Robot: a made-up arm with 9 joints. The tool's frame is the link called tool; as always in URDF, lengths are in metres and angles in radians. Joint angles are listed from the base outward.
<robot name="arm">
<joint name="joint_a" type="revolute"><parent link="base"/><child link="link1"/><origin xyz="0 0 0.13" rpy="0 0 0"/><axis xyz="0 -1 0"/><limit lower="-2.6" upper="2.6"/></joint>
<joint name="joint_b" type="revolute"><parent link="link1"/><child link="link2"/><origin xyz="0.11 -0.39 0.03" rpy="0 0 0"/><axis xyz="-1 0 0"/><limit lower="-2.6" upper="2.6"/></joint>
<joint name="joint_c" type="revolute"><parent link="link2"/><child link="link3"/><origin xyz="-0.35 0.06 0.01" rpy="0 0 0"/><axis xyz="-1 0 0"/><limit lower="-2.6" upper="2.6"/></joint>
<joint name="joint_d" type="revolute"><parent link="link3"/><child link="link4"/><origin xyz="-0.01 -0.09 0.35" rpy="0 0 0"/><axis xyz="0 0 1"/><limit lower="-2.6" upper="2.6"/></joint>
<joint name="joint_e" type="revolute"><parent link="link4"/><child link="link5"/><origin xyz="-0.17 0.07 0" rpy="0 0 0"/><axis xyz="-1 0 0"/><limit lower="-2.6" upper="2.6"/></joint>
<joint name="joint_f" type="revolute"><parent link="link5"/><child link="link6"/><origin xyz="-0.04 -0.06 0.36" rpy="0 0 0"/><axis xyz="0 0 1"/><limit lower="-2.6" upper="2.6"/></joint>
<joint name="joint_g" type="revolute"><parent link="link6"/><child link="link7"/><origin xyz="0 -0.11 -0.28" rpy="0 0 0"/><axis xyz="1 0 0"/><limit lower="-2.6" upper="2.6"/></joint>
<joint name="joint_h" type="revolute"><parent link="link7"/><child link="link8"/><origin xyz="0.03 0.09 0.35" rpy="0 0 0"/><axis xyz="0 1 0"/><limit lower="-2.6" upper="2.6"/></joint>
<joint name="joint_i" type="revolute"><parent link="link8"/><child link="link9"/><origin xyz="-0.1 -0.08 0.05" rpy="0 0 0"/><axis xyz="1 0 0"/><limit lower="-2.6" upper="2.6"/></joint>
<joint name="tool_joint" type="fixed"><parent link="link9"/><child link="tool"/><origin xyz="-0.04 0.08 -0.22" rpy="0 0 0"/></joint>
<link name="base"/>
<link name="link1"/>
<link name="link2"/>
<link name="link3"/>
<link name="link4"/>
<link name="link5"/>
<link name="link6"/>
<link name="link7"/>
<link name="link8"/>
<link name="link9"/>
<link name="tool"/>
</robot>
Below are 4 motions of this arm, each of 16 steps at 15 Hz.
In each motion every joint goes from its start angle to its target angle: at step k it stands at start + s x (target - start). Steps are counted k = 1, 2, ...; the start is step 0. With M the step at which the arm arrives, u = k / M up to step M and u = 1 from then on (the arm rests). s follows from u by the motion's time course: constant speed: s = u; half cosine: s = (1 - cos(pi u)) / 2; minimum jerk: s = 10 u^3 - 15 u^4 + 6 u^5.
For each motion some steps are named. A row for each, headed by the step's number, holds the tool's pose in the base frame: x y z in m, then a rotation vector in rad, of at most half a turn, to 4 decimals.
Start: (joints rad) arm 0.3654 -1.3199 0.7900 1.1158 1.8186 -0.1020 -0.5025 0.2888 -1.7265
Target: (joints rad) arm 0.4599 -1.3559 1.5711 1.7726 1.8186 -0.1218 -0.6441 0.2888 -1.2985
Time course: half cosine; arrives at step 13
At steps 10, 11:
10: -0.8841 -0.8346 0.2656 1.6744 1.5574 1.1562
11: -0.8717 -0.8346 0.2933 1.6332 1.6147 1.0932

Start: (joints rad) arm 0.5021 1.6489 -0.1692 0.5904 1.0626 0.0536 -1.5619 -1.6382 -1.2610
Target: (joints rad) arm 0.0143 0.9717 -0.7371 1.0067 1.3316 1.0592 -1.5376 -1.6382 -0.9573
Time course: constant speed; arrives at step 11
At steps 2, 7, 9, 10, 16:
2: -0.4796 0.0299 -0.0907 0.4875 0.5604 -1.8148
7: -0.6248 -0.1561 0.2189 0.0556 1.0349 -1.9315
9: -0.6376 -0.2682 0.3142 -0.1398 1.1603 -1.9035
10: -0.6360 -0.3286 0.3509 -0.2318 1.2085 -1.8754
16: -0.6301 -0.3902 0.3789 -0.3170 1.2477 -1.8397

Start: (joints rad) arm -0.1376 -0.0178 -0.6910 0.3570 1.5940 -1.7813 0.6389 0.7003 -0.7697
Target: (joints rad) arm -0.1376 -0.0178 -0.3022 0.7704 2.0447 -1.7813 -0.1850 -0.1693 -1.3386
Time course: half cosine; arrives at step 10
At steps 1, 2, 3, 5, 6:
1: -0.8329 -0.3920 0.4292 -0.3151 -0.2555 -1.1290
2: -0.8283 -0.4017 0.4171 -0.4231 -0.2958 -1.1871
3: -0.8219 -0.4176 0.4011 -0.5863 -0.3620 -1.2818
5: -0.8081 -0.4579 0.3723 -0.9793 -0.5554 -1.5653
6: -0.8016 -0.4747 0.3625 -1.1539 -0.6640 -1.7370

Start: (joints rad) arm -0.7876 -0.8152 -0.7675 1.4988 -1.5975 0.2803 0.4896 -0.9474 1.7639
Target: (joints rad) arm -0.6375 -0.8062 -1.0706 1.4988 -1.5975 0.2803 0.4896 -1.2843 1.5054
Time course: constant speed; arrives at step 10
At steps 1, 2, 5, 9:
1: -0.2038 -0.4905 -0.2443 -0.8190 0.0150 0.2523
2: -0.2037 -0.4849 -0.2430 -0.8258 0.0219 0.2567
5: -0.2011 -0.4682 -0.2386 -0.8435 0.0372 0.2748
9: -0.1920 -0.4467 -0.2318 -0.8612 0.0436 0.3096

